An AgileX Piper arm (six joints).
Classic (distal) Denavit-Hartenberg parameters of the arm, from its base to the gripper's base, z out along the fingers. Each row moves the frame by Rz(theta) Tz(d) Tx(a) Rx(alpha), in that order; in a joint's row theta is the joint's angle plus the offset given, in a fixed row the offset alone. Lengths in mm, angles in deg.
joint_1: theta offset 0; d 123; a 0; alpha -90
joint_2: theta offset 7.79; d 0; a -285; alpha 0
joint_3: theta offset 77.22; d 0; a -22; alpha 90
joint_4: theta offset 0; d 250.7; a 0; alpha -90
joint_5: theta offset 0; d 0; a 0; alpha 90
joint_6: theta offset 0; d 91; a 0; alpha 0
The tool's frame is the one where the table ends.
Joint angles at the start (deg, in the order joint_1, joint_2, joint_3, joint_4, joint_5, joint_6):
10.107, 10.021, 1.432, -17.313, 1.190, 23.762
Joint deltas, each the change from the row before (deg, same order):
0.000, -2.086, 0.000, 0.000, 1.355, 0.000
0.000, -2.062, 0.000, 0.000, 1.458, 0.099
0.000, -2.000, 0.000, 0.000, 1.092, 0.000
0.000, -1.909, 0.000, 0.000, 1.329, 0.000
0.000, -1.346, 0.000, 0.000, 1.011, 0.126
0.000, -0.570, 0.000, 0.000, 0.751, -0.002
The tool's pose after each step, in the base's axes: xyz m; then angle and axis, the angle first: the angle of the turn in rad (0 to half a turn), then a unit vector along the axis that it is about. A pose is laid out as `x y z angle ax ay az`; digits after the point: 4 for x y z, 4 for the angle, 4 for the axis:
0.0668 0.0107 0.1923 1.7062 -0.0257 0.9924 0.1205
0.0642 0.0095 0.1924 1.6940 -0.0212 0.9926 0.1193
0.0618 0.0086 0.1930 1.6769 -0.0183 0.9927 0.1189
0.0594 0.0075 0.1930 1.6651 -0.0147 0.9930 0.1173
0.0577 0.0067 0.1929 1.6583 -0.0108 0.9931 0.1169
0.0570 0.0062 0.1923 1.6604 -0.0088 0.9933 0.1149

